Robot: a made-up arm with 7 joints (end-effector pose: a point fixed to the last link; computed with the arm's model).
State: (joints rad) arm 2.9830 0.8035 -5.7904 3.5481 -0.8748 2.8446 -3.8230
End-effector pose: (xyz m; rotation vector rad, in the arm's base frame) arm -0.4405 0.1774 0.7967 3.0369 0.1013 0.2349
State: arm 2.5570 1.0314 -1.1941 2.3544 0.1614 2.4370 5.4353
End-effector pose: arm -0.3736 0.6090 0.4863 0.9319 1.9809 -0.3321
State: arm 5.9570 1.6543 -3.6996 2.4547 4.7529 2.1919 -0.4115
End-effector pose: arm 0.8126 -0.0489 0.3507 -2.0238 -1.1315 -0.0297
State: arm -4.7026 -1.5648 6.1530 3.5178 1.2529 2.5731 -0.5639
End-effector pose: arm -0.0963 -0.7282 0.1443 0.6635 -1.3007 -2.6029
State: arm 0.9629 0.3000 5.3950 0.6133 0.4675 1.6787 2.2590
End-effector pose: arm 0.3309 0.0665 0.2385 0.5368 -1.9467 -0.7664
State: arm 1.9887 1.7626 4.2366 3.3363 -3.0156 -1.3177 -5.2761
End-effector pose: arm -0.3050 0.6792 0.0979 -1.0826 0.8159 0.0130
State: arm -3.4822 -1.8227 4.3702 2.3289 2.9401 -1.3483 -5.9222
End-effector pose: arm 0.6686 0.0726 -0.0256 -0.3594 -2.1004 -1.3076
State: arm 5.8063 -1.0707 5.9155 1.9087 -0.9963 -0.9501 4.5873
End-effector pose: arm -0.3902 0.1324 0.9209 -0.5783 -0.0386 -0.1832
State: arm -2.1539 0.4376 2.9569 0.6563 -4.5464 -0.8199 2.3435
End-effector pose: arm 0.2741 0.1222 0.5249 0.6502 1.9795 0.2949
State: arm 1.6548 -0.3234 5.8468 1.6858 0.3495 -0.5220 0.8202
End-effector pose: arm 0.2103 0.2090 0.9900 -0.7007 0.2635 -0.7537
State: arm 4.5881 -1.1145 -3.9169 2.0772 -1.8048 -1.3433 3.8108
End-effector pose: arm 0.2616 0.6837 0.2701 -2.7025 0.1514 0.6503
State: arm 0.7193 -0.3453 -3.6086 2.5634 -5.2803 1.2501 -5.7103
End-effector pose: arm -0.4541 -0.2898 0.9623 -0.0046 -2.2604 1.5219
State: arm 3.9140 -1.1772 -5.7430 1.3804 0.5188 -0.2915 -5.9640
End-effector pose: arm 0.3554 0.0091 0.8845 0.4272 -0.3790 1.6535
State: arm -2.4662 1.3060 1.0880 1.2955 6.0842 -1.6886 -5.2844
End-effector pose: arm -0.1584 -0.6105 0.2051 -0.9169 -1.4433 2.4648
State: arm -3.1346 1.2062 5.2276 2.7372 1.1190 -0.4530 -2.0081
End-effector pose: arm -0.8050 0.1340 0.5763 0.7699 -0.9179 -2.0350
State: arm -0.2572 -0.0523 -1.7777 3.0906 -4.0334 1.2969 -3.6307
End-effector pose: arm 0.0135 0.0284 1.1499 -0.4092 1.1509 -0.2280
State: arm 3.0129 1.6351 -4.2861 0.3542 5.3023 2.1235 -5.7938
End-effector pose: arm -0.0750 -0.2404 0.2783 -2.6388 1.2232 0.5152
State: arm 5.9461 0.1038 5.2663 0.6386 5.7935 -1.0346 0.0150
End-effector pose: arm 0.1561 -0.4174 0.4359 1.7361 -0.5459 1.4049
